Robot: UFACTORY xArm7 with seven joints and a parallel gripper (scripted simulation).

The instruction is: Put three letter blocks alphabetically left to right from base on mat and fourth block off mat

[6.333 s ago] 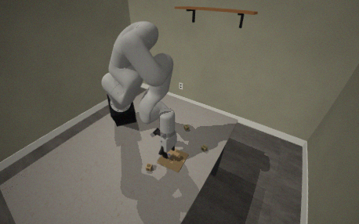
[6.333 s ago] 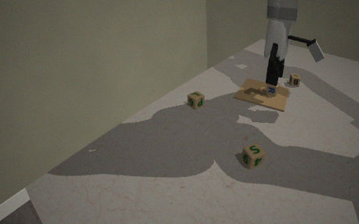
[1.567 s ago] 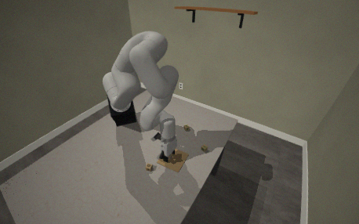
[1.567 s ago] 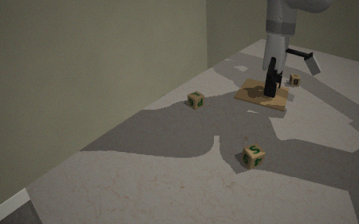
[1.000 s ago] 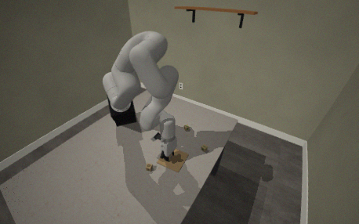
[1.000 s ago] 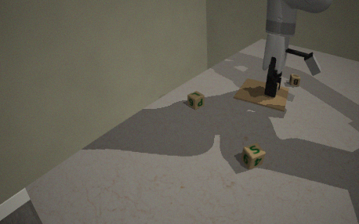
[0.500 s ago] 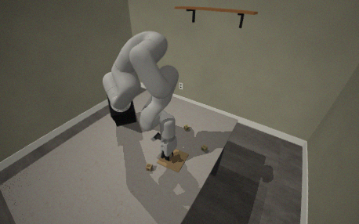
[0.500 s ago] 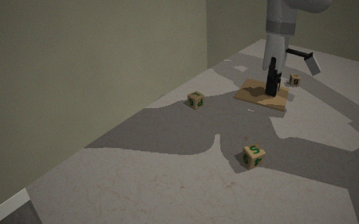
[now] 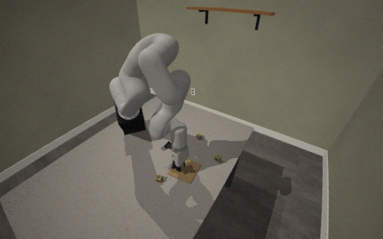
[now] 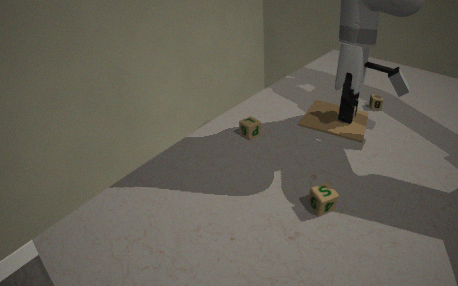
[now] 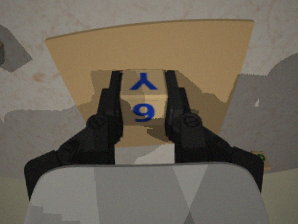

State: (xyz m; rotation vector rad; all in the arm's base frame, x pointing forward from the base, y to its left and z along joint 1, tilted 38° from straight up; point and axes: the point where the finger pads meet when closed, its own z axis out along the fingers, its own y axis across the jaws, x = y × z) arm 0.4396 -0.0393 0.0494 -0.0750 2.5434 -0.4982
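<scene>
Right now the tan mat is 2 cm below my hand, 2 cm ahead of it and 1 cm to the left of it. The rest, counted from my hand: wooden block 27 cm to the left, 3 cm behind, 1 cm below.
</scene>
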